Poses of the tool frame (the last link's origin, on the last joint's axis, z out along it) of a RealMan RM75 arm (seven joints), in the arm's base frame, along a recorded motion.
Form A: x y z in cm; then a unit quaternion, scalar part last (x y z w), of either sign.
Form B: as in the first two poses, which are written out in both.
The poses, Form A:
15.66 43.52 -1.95 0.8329 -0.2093 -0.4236 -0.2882
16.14 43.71 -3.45 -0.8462 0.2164 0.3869 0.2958
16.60 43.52 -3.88 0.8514 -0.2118 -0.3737 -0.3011
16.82 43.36 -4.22 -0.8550 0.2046 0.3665 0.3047
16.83 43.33 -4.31 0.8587 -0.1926 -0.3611 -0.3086
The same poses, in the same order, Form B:
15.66 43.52 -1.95 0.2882 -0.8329 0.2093 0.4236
16.14 43.71 -3.45 0.2958 -0.8462 0.2164 0.3869
16.60 43.52 -3.88 0.3011 -0.8514 0.2118 0.3737
16.82 43.36 -4.22 0.3047 -0.8550 0.2046 0.3665
16.83 43.33 -4.31 0.3086 -0.8587 0.1926 0.3611

